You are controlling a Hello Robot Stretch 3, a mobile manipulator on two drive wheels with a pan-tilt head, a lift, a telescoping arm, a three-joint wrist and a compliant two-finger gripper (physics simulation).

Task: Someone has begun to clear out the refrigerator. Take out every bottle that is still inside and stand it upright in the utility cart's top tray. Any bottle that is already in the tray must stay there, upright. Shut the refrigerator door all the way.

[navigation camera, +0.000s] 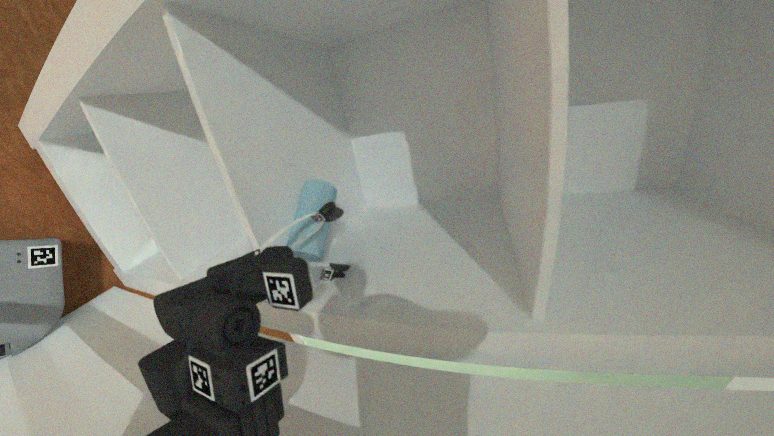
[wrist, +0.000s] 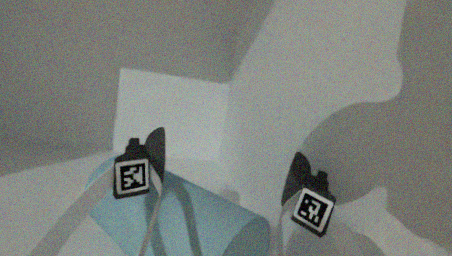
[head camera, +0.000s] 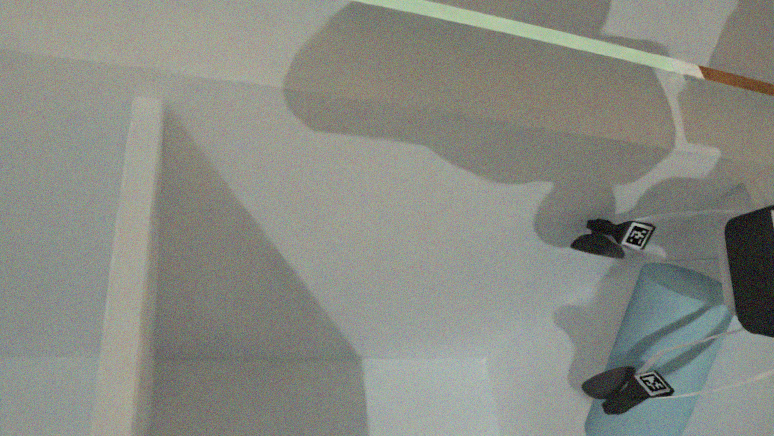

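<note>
A light blue bottle [head camera: 663, 319] [navigation camera: 316, 189] [wrist: 215, 210] lies on its side on a refrigerator shelf [navigation camera: 216, 97]. No cap or neck can be made out. My gripper [head camera: 602, 315] [navigation camera: 336, 241] [wrist: 227, 158] is open and empty, its fingers well apart. In the wrist view the left finger overlaps the bottle's upper side and the right finger stands beyond its near right end. Contact cannot be told. Part of the bottle is hidden by the fingers and the wrist. The utility cart and its tray do not show in these views.
Another shelf [head camera: 127, 270] [navigation camera: 555, 162] bounds the compartment, and a lower shelf [navigation camera: 157, 162] shows at the left of the navigation view. A thin pale green strip [head camera: 514, 29] [navigation camera: 487, 371] runs by the refrigerator's side wall. My grey base [navigation camera: 32, 292] is at the far left over brown floor.
</note>
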